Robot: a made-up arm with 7 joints. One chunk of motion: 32 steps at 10 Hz.
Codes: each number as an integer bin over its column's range. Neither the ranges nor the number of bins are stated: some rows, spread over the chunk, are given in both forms.
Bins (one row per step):
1: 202 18 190 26 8 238 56
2: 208 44 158 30 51 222 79
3: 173 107 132 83 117 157 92
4: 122 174 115 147 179 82 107
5: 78 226 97 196 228 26 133
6: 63 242 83 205 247 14 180
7: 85 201 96 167 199 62 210
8: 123 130 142 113 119 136 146
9: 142 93 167 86 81 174 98
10: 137 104 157 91 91 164 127
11: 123 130 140 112 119 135 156
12: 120 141 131 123 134 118 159
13: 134 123 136 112 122 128 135
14: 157 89 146 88 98 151 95
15: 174 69 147 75 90 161 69
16: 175 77 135 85 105 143 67
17: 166 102 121 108 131 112 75
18: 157 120 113 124 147 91 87
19: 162 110 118 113 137 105 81
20: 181 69 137 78 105 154 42
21: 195 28 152 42 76 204 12
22: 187 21 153 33 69 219 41
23: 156 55 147 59 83 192 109
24: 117 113 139 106 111 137 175
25: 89 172 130 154 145 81 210
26: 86 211 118 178 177 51 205
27: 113 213 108 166 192 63 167
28: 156 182 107 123 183 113 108
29: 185 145 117 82 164 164 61
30: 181 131 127 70 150 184 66
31: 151 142 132 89 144 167 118
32: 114 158 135 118 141 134 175
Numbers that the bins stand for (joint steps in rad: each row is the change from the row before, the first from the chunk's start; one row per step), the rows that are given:
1: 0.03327 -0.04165 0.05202 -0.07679 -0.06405 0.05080 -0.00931
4: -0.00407 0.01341 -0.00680 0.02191 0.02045 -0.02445 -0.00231
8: -0.00360 -0.00212 0.01437 -0.00583 -0.00920 0.00160 0.00304
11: -0.00360 -0.00212 0.01280 -0.00664 -0.00920 0.00112 0.00441
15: 0.02020 -0.02365 0.01829 -0.03682 -0.02353 0.01366 -0.00753
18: 0.01227 -0.00565 -0.00837 0.00315 0.00464 -0.02011 -0.00506
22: 0.02627 -0.04059 0.02300 -0.07108 -0.03391 0.04164 -0.01137
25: -0.01947 0.01271 0.00496 0.02762 0.00365 -0.02493 0.01182
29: 0.02533 0.00318 -0.00524 -0.03111 0.01304 0.01511 -0.00863
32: -0.00780 0.00776 0.00888 -0.00175 0.00167 0.00064 0.00702
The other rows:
2: 0.03607 -0.03247 0.02692 -0.07353 -0.04280 0.04308 -0.00616
3: 0.01973 -0.01024 0.00653 -0.03030 -0.01019 0.01173 -0.00437
5: -0.02460 0.03176 -0.02092 0.06187 0.04466 -0.05146 0.00125
6: -0.03160 0.03741 -0.03190 0.06922 0.05405 -0.05725 0.00771
7: -0.02133 0.02294 -0.02171 0.03822 0.03033 -0.03409 0.01182
9: 0.00527 -0.01518 0.03398 -0.02785 -0.02798 0.01993 -0.00355
10: 0.00293 -0.01129 0.02614 -0.02377 -0.02304 0.01511 0.00043
12: -0.00500 0.00176 0.00575 0.00233 -0.00179 -0.00708 0.00482
13: 0.00153 -0.00459 0.00967 -0.00664 -0.00772 -0.00226 0.00153
14: 0.01227 -0.01659 0.01751 -0.02622 -0.01958 0.00884 -0.00396
16: 0.02067 -0.02082 0.00888 -0.02867 -0.01612 0.00498 -0.00780
17: 0.01647 -0.01200 -0.00210 -0.00991 -0.00327 -0.00998 -0.00671
19: 0.01460 -0.00918 -0.00445 -0.00583 -0.00031 -0.01335 -0.00588
20: 0.02347 -0.02365 0.01045 -0.03438 -0.01612 0.01028 -0.01124
21: 0.03000 -0.03812 0.02222 -0.06374 -0.03045 0.03440 -0.01535
23: 0.01180 -0.02859 0.01829 -0.04987 -0.02699 0.02861 -0.00204
24: -0.00640 -0.00812 0.01202 -0.01154 -0.01315 0.00208 0.00702
26: -0.02087 0.02647 -0.00445 0.04719 0.01946 -0.03940 0.01114
27: -0.00827 0.02718 -0.01229 0.03740 0.02687 -0.03361 0.00592
28: 0.01180 0.01624 -0.01308 0.00233 0.02242 -0.00949 -0.00218
30: 0.02347 -0.00176 0.00261 -0.04090 0.00612 0.02475 -0.00794
31: 0.00947 0.00212 0.00653 -0.02540 0.00315 0.01655 -0.00080

